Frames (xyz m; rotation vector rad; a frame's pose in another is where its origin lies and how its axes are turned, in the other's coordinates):
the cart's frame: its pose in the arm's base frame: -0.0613 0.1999 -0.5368 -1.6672 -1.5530 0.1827
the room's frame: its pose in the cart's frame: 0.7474 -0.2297 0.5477 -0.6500 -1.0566 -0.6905
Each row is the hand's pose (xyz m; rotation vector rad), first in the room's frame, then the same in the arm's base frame.
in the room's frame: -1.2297 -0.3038 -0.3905 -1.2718 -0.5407 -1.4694
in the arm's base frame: 0.0629 0.1174 0.3455 -1.0917 1.7724 0.6397
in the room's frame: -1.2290 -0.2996 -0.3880 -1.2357 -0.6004 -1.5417
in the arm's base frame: 0.0661 0.1202 0.3430 -1.1578 1.7331 0.5651
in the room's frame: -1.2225 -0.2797 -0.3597 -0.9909 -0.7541 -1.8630
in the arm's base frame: 0.0834 0.1315 0.3145 -1.4435 1.6403 0.2290
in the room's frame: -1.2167 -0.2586 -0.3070 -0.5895 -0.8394 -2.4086
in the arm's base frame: 0.1079 0.1374 0.2633 -1.9479 1.4205 -0.2184
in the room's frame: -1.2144 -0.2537 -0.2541 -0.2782 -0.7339 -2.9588
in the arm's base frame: 0.1227 0.1298 0.2128 -2.4732 1.0789 -0.4752
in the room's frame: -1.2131 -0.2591 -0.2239 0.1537 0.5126 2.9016
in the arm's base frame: 0.1252 0.1199 0.1838 -2.7756 0.8182 -0.5096
